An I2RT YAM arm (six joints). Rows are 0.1 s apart.
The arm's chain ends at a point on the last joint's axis. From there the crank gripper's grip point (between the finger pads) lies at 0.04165 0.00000 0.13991 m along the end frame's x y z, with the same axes.
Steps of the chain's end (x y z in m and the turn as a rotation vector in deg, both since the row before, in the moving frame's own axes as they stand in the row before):
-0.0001 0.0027 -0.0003 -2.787 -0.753 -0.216
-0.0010 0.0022 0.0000 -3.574 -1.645 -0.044
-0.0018 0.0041 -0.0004 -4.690 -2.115 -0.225
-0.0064 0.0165 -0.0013 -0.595 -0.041 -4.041
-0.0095 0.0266 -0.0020 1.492 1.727 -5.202
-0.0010 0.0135 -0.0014 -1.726 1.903 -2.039
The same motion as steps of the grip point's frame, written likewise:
-0.0019 0.0094 0.0001 -2.787 -0.753 -0.216
-0.0050 0.0109 0.0009 -3.574 -1.645 -0.044
-0.0070 0.0154 0.0006 -4.690 -2.115 -0.225
-0.0066 0.0150 -0.0013 -0.595 -0.041 -4.041
-0.0056 0.0190 -0.0034 1.492 1.727 -5.202
0.0037 0.0161 -0.0029 -1.726 1.903 -2.039

